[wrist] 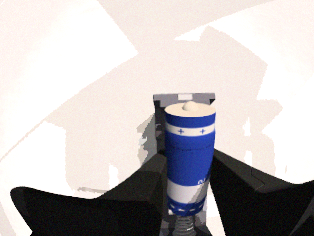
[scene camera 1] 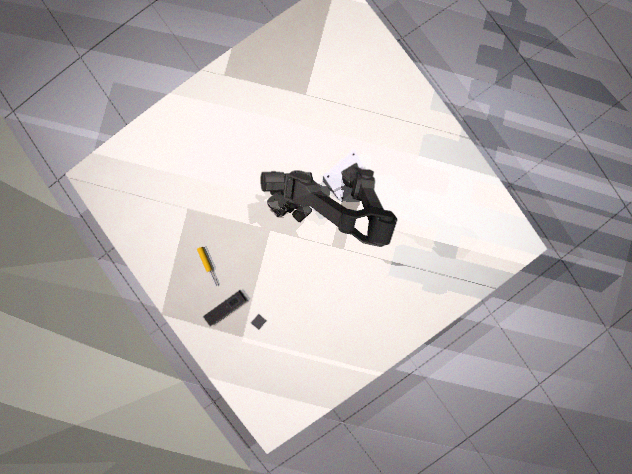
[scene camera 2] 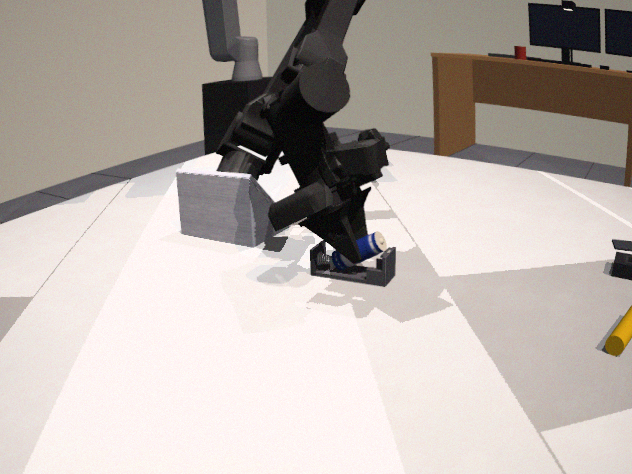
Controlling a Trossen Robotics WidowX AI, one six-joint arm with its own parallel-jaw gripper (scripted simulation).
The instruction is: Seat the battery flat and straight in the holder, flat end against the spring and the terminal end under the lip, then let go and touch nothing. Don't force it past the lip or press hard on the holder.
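The gripper [scene camera 2: 362,258] and a battery [scene camera 2: 371,245]. In the wrist view, battery [wrist: 190,128], gripper [wrist: 186,156].
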